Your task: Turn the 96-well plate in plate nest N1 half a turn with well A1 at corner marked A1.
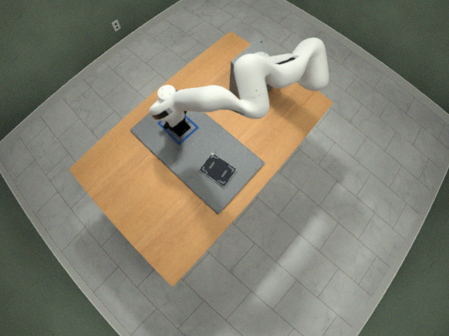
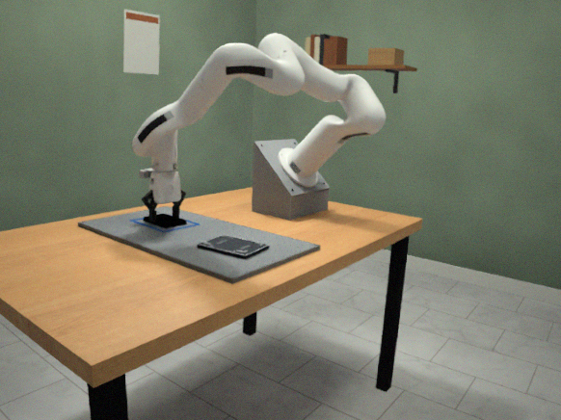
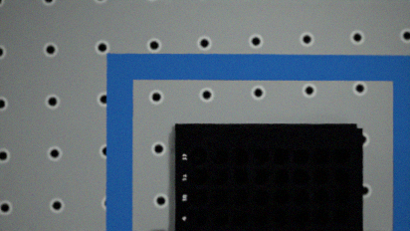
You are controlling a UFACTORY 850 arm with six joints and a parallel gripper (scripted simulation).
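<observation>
Right now the 96-well plate is 1 cm below my hand. From my hand the other things lie so: plate nest N1: 35 cm to the left, 3 cm ahead, 1 cm below.
</observation>
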